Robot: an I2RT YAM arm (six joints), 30 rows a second.
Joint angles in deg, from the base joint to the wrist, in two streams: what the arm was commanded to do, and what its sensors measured. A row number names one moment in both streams.
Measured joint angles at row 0:
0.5 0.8 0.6 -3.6 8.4 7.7
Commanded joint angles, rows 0 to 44:
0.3 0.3 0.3 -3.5 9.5 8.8
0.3 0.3 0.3 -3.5 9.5 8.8
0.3 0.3 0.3 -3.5 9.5 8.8
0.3 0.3 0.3 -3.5 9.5 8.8
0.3 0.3 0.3 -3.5 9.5 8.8
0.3 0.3 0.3 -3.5 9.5 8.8
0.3 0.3 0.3 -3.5 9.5 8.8
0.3 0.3 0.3 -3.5 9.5 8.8
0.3 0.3 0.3 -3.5 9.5 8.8
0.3 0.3 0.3 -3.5 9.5 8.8
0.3 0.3 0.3 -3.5 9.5 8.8
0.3 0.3 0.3 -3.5 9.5 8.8
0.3 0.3 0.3 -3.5 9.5 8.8
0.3 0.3 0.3 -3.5 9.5 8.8
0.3 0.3 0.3 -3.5 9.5 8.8
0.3 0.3 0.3 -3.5 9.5 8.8
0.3 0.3 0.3 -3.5 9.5 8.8
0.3 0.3 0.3 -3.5 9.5 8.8
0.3 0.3 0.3 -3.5 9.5 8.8
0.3 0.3 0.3 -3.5 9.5 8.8
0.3 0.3 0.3 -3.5 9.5 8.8
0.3 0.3 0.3 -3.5 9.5 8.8
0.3 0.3 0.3 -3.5 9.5 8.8
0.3 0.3 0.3 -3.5 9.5 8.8
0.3 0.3 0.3 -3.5 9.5 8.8
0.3 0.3 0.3 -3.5 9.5 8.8
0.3 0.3 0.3 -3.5 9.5 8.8
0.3 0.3 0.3 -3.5 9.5 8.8
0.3 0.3 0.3 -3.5 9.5 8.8
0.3 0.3 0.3 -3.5 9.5 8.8
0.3 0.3 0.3 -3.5 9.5 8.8
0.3 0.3 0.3 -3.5 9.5 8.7
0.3 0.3 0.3 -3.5 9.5 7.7
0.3 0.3 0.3 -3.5 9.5 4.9
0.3 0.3 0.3 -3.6 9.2 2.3
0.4 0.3 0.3 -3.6 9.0 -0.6
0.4 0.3 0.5 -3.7 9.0 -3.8
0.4 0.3 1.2 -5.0 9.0 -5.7
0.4 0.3 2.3 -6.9 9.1 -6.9
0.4 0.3 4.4 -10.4 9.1 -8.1
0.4 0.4 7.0 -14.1 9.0 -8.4
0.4 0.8 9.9 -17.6 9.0 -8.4
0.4 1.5 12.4 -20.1 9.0 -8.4
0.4 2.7 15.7 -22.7 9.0 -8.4
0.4 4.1 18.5 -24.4 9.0 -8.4
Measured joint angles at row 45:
0.5 1.3 9.1 -21.3 8.4 -5.7
